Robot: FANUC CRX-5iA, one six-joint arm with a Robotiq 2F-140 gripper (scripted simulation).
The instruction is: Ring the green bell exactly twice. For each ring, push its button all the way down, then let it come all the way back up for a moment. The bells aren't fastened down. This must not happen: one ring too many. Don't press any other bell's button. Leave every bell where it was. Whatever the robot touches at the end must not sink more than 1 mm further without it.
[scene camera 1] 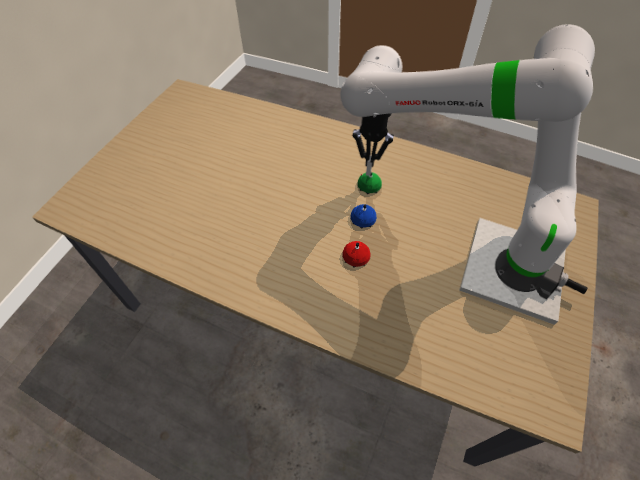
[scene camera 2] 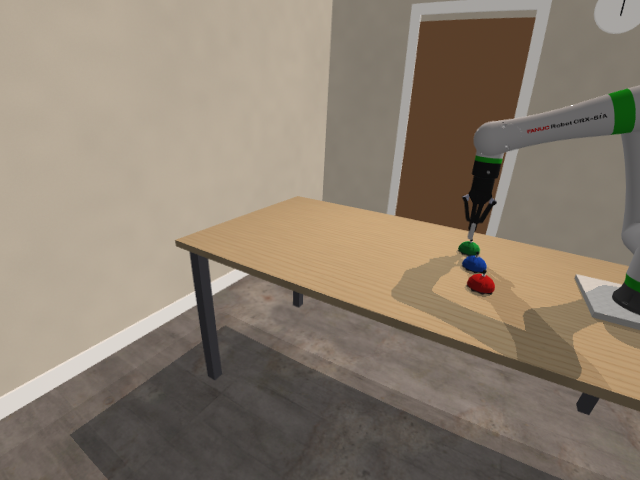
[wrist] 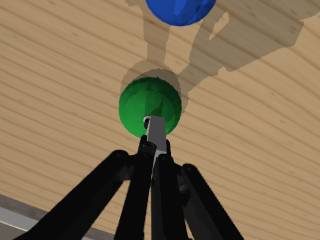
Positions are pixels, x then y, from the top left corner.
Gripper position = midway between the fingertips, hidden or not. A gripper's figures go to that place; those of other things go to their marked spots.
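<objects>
The gripper (wrist: 154, 127) is 21 cm from the lens, while a green bell (wrist: 144, 97) sits 22 cm from the lens.
</objects>
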